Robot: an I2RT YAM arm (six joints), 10 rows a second.
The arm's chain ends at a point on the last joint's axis. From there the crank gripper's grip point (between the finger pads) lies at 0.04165 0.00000 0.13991 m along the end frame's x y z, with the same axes.
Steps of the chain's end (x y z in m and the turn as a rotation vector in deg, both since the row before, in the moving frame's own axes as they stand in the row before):
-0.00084, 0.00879, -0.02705, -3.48, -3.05, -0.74
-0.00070, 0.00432, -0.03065, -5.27, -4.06, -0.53
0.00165, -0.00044, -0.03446, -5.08, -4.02, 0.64
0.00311, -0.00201, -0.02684, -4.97, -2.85, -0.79
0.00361, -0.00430, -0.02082, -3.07, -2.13, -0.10
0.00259, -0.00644, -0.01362, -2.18, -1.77, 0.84
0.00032, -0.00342, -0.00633, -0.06, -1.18, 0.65
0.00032, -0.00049, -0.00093, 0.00, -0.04, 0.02
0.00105, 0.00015, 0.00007, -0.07, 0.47, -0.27
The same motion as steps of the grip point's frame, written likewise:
-0.00829, 0.01686, -0.02528, -3.48, -3.05, -0.74
-0.01064, 0.01696, -0.02863, -5.27, -4.06, -0.53
-0.00832, 0.01248, -0.03246, -5.08, -4.02, 0.64
-0.00381, 0.00967, -0.02545, -4.97, -2.85, -0.79
-0.00161, 0.00316, -0.01957, -3.07, -2.13, -0.10
-0.00179, -0.00052, -0.01251, -2.18, -1.77, 0.84
-0.00257, -0.00282, -0.00550, -0.06, -1.18, 0.65
0.00022, -0.00048, -0.00090, 0.00, -0.04, 0.02
0.00220, 0.00012, -0.00028, -0.07, 0.47, -0.27

